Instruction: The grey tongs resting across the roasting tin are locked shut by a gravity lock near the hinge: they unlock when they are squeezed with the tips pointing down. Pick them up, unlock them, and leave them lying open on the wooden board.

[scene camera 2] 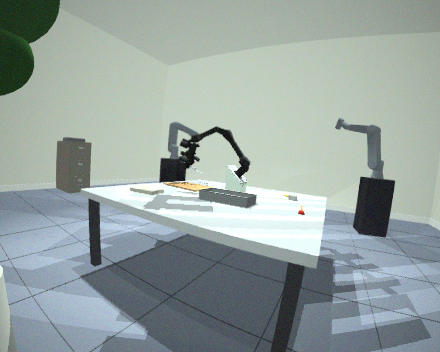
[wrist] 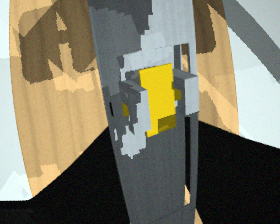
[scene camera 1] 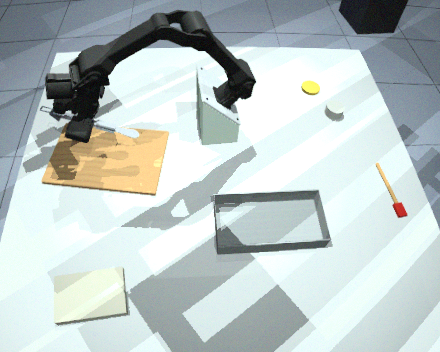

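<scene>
On the grey roasting tin, (scene camera 2: pixel 228 197) and (scene camera 1: pixel 290 244) are the same spot.
</scene>
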